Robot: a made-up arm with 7 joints. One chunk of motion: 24 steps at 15 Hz.
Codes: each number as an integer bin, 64 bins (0 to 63) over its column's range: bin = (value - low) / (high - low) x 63, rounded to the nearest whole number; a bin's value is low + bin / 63 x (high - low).
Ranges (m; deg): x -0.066..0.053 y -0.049..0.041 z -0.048..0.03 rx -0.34..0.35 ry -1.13..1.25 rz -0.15..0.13
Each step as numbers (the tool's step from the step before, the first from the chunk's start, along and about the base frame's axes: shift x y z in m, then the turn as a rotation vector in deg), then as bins.
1 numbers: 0.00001 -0.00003 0.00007 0.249 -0.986 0.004
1 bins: 35 34 39 54 4 35
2 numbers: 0.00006 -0.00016 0.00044 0.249 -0.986 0.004
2 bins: 35 34 39 54 4 35
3 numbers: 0.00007 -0.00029 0.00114 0.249 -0.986 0.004
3 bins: 35 34 40 54 4 35
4 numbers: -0.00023 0.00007 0.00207 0.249 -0.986 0.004
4 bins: 35 34 40 54 4 35
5 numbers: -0.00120 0.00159 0.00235 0.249 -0.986 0.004
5 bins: 34 35 41 54 4 35
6 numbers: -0.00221 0.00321 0.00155 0.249 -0.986 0.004
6 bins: 34 37 40 54 4 35
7 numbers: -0.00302 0.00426 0.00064 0.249 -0.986 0.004
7 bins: 33 37 39 54 4 35
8 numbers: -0.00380 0.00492 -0.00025 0.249 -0.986 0.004
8 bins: 33 38 39 54 4 35
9 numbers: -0.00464 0.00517 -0.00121 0.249 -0.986 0.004
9 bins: 32 38 38 54 4 35
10 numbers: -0.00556 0.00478 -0.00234 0.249 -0.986 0.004
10 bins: 32 38 37 54 4 35
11 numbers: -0.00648 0.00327 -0.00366 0.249 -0.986 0.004
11 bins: 32 37 36 54 4 35
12 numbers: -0.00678 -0.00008 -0.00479 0.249 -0.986 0.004
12 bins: 31 34 35 54 4 35
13 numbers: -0.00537 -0.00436 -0.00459 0.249 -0.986 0.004
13 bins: 32 31 35 54 4 35
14 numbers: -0.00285 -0.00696 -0.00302 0.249 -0.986 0.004
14 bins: 33 29 36 54 4 35
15 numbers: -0.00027 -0.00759 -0.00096 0.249 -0.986 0.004
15 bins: 35 29 38 54 4 35
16 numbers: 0.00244 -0.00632 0.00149 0.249 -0.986 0.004
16 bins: 36 30 40 54 4 35
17 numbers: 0.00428 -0.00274 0.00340 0.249 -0.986 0.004
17 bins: 37 32 42 54 4 35
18 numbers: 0.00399 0.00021 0.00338 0.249 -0.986 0.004
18 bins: 37 34 41 54 4 35
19 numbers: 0.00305 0.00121 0.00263 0.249 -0.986 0.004
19 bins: 37 35 41 54 4 35
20 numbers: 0.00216 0.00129 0.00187 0.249 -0.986 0.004
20 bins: 36 35 40 54 4 35
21 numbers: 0.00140 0.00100 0.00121 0.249 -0.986 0.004
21 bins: 36 35 40 54 4 35
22 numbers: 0.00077 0.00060 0.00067 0.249 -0.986 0.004
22 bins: 35 35 39 54 4 35
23 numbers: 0.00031 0.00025 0.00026 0.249 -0.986 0.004
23 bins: 35 34 39 54 4 35
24 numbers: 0.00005 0.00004 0.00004 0.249 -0.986 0.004
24 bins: 35 34 39 54 4 35
